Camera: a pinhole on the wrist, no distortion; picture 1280 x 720 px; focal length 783.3 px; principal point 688.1 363.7 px. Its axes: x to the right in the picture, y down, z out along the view. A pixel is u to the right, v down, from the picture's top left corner.
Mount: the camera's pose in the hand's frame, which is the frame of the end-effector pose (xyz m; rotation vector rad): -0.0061 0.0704 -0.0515 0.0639 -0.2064 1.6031
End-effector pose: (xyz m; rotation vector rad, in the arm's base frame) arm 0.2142 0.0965 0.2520 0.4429 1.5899 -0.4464
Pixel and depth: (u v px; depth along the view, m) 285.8 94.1 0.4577
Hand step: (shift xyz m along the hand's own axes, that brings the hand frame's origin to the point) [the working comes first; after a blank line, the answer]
In the camera's frame: -0.2351 -0.1575 0.4577

0.1217 -0.2350 0.3727
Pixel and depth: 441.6 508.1 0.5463
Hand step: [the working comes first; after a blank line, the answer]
In the camera's frame: -0.1719 0.1007 0.5463

-0.1458 -0.1957 0.4463
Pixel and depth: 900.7 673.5 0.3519
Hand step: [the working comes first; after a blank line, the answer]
In the camera's frame: 0.0955 0.1392 0.3519

-0.1794 0.0998 0.2970
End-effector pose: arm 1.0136 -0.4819 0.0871 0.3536 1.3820 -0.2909
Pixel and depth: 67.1 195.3 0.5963
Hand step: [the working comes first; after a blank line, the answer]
In the camera's frame: -0.4727 -0.1282 0.5963

0.0913 -0.4938 0.4659
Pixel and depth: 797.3 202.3 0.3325
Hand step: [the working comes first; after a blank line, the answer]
In the camera's frame: 0.0464 -0.0685 0.3325

0.0312 0.0609 0.2890
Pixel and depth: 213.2 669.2 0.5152
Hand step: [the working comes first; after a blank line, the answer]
In the camera's frame: -0.3124 0.2009 0.5152

-0.2365 -0.3317 0.3828
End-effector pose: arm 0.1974 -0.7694 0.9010 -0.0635 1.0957 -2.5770
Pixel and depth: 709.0 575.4 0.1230
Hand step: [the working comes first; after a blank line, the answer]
In the camera's frame: 0.0033 0.0332 0.1230

-0.0500 0.0515 0.0667
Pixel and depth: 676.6 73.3 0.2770
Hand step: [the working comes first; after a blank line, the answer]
In the camera's frame: -0.0041 -0.1027 0.2770

0.0723 0.0219 0.2292
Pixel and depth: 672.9 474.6 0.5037
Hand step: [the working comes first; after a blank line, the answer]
In the camera's frame: -0.0098 0.0713 0.5037

-0.1202 -0.0279 0.4345
